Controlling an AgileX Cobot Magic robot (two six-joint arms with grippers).
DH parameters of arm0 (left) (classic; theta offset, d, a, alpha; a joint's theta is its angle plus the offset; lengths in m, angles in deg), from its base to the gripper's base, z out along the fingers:
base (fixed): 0 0 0 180
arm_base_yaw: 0 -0.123 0 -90
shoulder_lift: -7.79 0 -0.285 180
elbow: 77.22 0 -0.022 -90
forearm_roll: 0 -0.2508 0 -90
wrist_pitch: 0 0 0.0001 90
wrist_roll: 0 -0.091 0 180
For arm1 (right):
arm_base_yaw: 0 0.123 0 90
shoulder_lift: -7.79 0 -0.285 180
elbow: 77.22 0 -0.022 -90
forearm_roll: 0 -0.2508 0 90
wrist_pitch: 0 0 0.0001 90
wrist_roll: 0 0.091 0 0
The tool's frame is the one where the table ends.
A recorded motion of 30 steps. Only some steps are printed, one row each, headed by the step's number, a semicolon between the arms.
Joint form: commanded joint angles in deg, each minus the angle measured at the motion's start. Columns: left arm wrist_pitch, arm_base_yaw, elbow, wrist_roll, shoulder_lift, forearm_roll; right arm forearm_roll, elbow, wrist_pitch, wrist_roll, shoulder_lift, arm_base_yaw.
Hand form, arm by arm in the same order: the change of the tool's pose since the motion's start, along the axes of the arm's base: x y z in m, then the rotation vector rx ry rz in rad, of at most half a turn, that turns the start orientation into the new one. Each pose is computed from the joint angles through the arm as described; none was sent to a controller.
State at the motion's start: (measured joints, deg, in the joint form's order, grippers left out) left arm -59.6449 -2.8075 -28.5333 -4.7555 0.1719 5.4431; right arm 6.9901 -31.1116 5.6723 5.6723 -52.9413 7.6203
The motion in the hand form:
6: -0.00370 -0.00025 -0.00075 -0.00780 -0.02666 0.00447; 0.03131 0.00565 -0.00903 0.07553 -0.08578 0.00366
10: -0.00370 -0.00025 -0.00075 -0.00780 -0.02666 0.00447; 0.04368 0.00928 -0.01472 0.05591 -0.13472 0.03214
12: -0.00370 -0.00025 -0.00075 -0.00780 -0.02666 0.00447; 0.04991 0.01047 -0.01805 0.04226 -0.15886 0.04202
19: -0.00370 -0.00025 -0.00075 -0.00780 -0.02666 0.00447; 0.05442 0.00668 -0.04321 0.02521 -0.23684 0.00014
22: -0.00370 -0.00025 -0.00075 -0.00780 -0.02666 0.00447; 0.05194 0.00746 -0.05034 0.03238 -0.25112 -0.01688
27: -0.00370 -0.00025 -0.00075 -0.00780 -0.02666 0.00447; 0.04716 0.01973 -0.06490 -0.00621 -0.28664 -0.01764
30: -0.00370 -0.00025 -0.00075 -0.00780 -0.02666 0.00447; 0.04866 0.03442 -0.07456 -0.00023 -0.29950 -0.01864
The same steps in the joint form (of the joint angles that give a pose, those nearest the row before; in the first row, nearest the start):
6: 0.17 -0.05 0.17 0.52 1.55 0.05; 0.46 -0.29 -13.92 3.67 -8.65 -0.34
10: 0.17 -0.05 0.17 0.52 1.55 0.05; 0.46 -0.23 -20.51 1.66 -12.49 -0.17
12: 0.17 -0.05 0.17 0.52 1.55 0.05; -0.12 -0.23 -23.78 -0.06 -14.50 -0.17
19: 0.17 -0.05 0.17 0.52 1.55 0.05; -8.14 4.53 -37.87 -8.31 -19.65 -0.17
22: 0.17 -0.05 0.17 0.52 1.55 0.05; -11.06 6.24 -41.42 -9.97 -20.57 0.74
27: 0.17 -0.05 0.17 0.52 1.55 0.05; -18.96 9.17 -49.56 -17.19 -23.49 6.02
30: 0.17 -0.05 0.17 0.52 1.55 0.05; -24.70 9.51 -55.00 -19.60 -27.16 11.12

